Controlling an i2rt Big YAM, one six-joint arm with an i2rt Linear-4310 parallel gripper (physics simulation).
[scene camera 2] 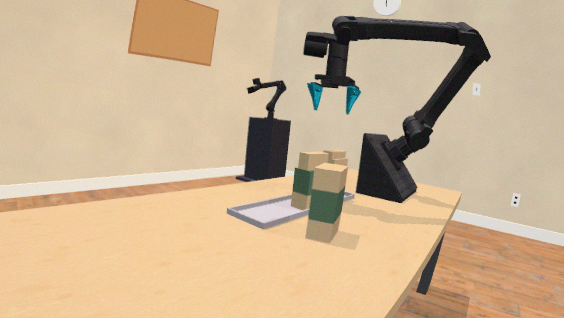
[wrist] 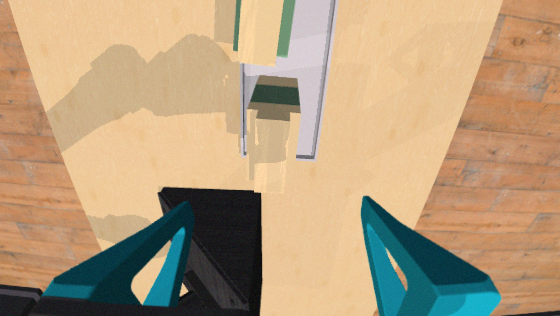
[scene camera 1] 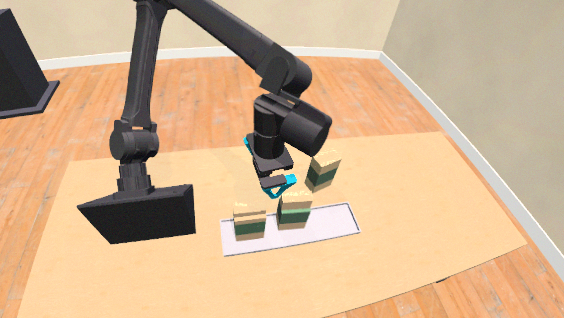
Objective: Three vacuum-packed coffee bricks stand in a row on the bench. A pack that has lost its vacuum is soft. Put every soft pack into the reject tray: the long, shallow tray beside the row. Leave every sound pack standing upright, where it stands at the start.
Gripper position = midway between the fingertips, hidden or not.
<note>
In view: the gripper [scene camera 1: 267, 180] and a shallow reject tray [scene camera 1: 331, 221].
The gripper is seen too in scene camera 2 [scene camera 2: 331, 112] and in the wrist view [wrist: 275, 207].
</note>
